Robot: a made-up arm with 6 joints. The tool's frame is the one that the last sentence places.
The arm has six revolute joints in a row. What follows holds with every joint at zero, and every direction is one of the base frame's. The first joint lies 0.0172 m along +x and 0.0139 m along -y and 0.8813 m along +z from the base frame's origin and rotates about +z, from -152.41 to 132.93 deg. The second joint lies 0.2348 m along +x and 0.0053 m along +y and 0.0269 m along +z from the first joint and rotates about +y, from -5.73 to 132.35 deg. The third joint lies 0.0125 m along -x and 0.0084 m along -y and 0.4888 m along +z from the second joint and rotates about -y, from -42.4 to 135.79 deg. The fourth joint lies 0.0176 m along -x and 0.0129 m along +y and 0.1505 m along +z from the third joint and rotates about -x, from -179.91 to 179.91 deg. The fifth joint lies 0.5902 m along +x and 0.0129 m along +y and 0.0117 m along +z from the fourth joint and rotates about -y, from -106 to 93.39 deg. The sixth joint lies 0.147 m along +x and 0.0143 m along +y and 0.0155 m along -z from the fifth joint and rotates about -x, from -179.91 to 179.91 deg. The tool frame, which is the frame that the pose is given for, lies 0.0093 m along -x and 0.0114 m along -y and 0.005 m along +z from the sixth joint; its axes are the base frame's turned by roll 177.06, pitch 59.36 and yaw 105.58 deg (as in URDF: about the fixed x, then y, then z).
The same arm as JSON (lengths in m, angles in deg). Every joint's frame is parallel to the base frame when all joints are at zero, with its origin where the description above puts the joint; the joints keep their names.
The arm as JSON. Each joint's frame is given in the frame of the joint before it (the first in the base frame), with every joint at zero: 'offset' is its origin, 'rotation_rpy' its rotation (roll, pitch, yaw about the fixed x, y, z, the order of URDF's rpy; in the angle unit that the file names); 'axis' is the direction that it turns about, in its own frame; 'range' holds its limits. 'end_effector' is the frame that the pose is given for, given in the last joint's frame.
{"length_unit": "m", "angle_unit": "deg", "chain": [
  {"id": "joint 1", "offset": [0.0172, -0.0139, 0.8813], "rotation_rpy": [0.0, 0.0, 0.0], "axis": [0.0, 0.0, 1.0], "range": [-152.41, 132.93]},
  {"id": "joint 2", "offset": [0.2348, 0.0053, 0.0269], "rotation_rpy": [0.0, 0.0, 0.0], "axis": [0.0, 1.0, 0.0], "range": [-5.73, 132.35]},
  {"id": "joint 3", "offset": [-0.0125, -0.0084, 0.4888], "rotation_rpy": [0.0, 0.0, 0.0], "axis": [0.0, -1.0, 0.0], "range": [-42.4, 135.79]},
  {"id": "joint 4", "offset": [-0.0176, 0.0129, 0.1505], "rotation_rpy": [0.0, 0.0, 0.0], "axis": [-1.0, 0.0, 0.0], "range": [-179.91, 179.91]},
  {"id": "joint 5", "offset": [0.5902, 0.0129, 0.0117], "rotation_rpy": [0.0, 0.0, 0.0], "axis": [0.0, -1.0, 0.0], "range": [-106.0, 93.39]},
  {"id": "joint 6", "offset": [0.147, 0.0143, -0.0155], "rotation_rpy": [0.0, 0.0, 0.0], "axis": [-1.0, 0.0, 0.0], "range": [-179.91, 179.91]}
], "end_effector": {"offset": [-0.0093, -0.0114, 0.005], "rotation_rpy": [177.06, 59.36, 105.58]}}

